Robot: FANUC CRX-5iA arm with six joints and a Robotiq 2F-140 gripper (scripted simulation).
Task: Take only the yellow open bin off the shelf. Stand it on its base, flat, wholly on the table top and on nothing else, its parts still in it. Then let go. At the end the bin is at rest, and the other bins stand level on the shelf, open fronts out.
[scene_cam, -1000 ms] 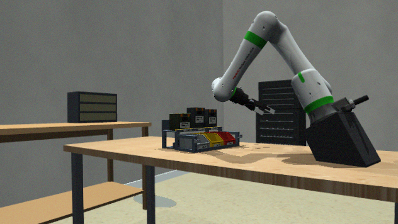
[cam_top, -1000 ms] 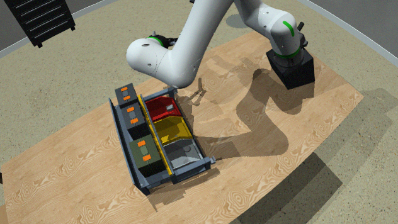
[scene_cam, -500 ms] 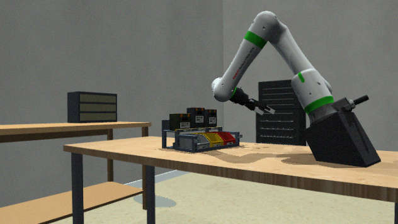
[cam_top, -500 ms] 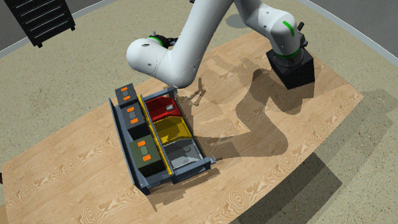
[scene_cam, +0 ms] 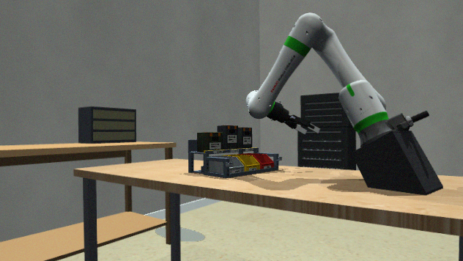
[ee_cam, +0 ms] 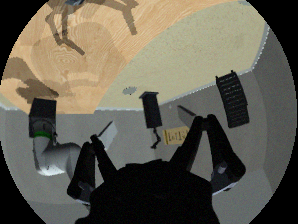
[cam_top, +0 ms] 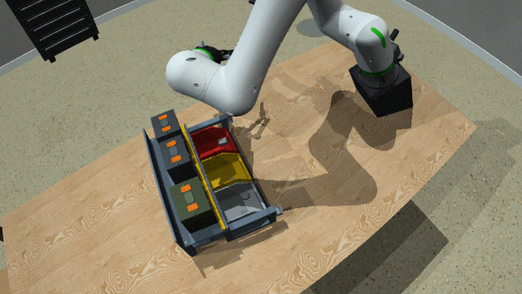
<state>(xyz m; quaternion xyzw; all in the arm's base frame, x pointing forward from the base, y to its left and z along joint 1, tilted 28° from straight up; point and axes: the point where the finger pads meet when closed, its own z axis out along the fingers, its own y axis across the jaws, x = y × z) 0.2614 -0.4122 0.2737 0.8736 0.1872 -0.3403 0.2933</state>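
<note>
Right now the yellow open bin is 310 mm ahead of my hand, 270 mm to the left of it and 160 mm below it. The rest, counted from my hand: red bin (270 mm ahead, 170 mm to the left, 160 mm below); then yellow rail (360 mm ahead, 250 mm to the left, 90 mm below); then grey bin (380 mm to the left, 360 mm ahead, 160 mm below).
</note>
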